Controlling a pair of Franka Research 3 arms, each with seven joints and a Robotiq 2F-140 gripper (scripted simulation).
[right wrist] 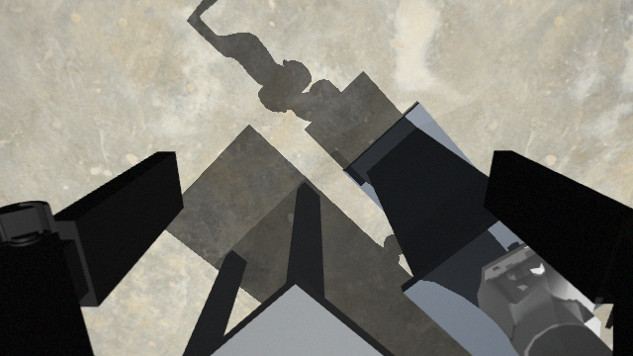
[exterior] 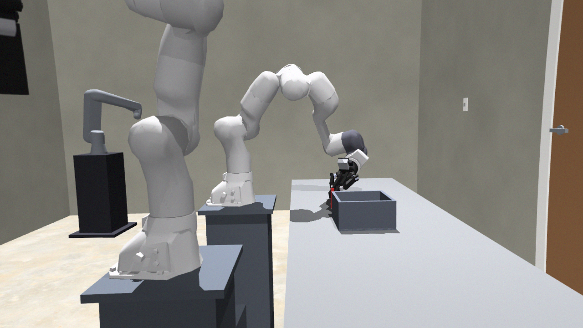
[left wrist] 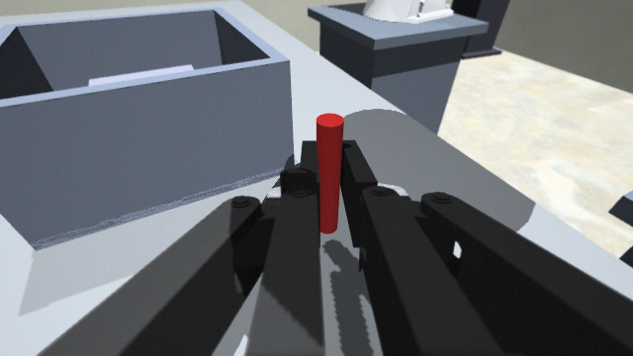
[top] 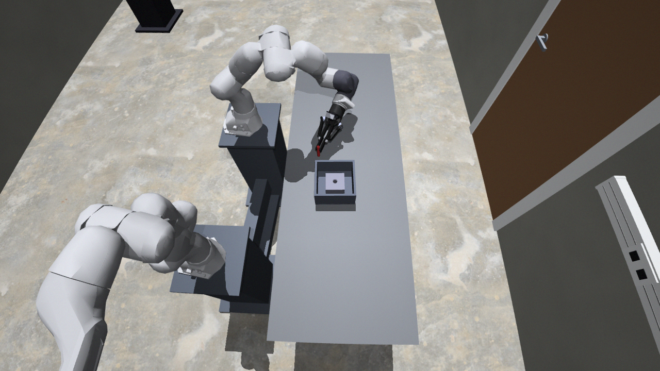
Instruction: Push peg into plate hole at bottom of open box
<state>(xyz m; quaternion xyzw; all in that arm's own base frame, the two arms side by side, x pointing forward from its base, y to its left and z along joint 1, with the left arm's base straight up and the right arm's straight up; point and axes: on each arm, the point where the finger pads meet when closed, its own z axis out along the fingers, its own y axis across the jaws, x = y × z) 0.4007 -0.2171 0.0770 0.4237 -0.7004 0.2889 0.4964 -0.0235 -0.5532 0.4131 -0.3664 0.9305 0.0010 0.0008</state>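
Note:
My left gripper is now 10 mm past the red peg, 30 mm to the left of it and 20 mm above it. Also, from my left hand: plate 90 mm ahead, 190 mm to the right, 30 mm below; dark box 90 mm ahead, 190 mm to the right, 50 mm below.

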